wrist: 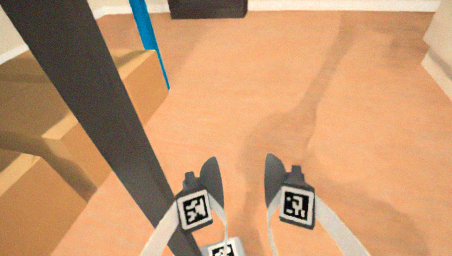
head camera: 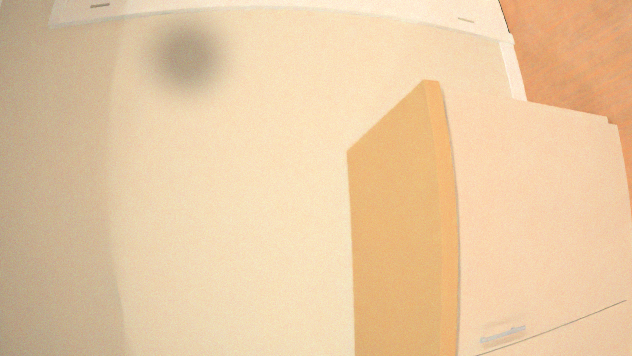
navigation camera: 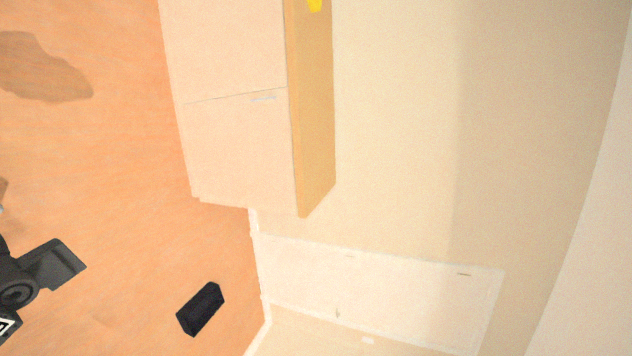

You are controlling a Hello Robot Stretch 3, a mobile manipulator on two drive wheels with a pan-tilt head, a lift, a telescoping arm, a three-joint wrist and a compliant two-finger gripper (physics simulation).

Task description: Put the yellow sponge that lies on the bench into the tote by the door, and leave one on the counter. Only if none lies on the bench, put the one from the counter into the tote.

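Places are measured from the robot's base along level axes (x ahead, y left, z up), in centimetres.
Where they show: gripper, fingertip midpoint: [wrist: 242,173].
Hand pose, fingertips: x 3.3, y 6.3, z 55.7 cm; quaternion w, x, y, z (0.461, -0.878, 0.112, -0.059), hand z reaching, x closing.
Things, the pixels of their top centre, and the offset from my fingertips. "pt": a spot on its surface instead. Level surfaces: height alone.
- yellow sponge at a spot on its surface: [navigation camera: 314,4] pt dx +110.4, dy +2.8, dz +38.1 cm
- counter's wooden top at its surface level: dz +35.4 cm
- black tote at its top centre: [navigation camera: 206,309] dx +1.2, dy -142.4, dz -45.6 cm
- blue leg at a spot on its surface: [wrist: 144,25] pt dx -14.5, dy +107.1, dz -16.7 cm
A yellow sponge [navigation camera: 314,4], cut off by the top edge of the navigation view, lies on the counter's wooden top [navigation camera: 316,125] [head camera: 400,210]. The black tote [navigation camera: 201,309] stands on the floor near the white door [navigation camera: 385,295] in the navigation view. In the wrist view my gripper [wrist: 242,173] is open, with nothing between its fingers, above the floor. A blue leg [wrist: 144,25] of the bench shows at the upper left there. The bench top does not show, so I cannot tell what lies on it.
Cardboard-coloured boxes [wrist: 137,85] stand at the left in the wrist view, behind a dark bar [wrist: 100,95]. A dark piece of furniture [wrist: 207,7] stands at the far wall. Pale cabinet fronts [head camera: 535,200] [navigation camera: 235,145] are below the counter top. A grey blur covers part of the head view.
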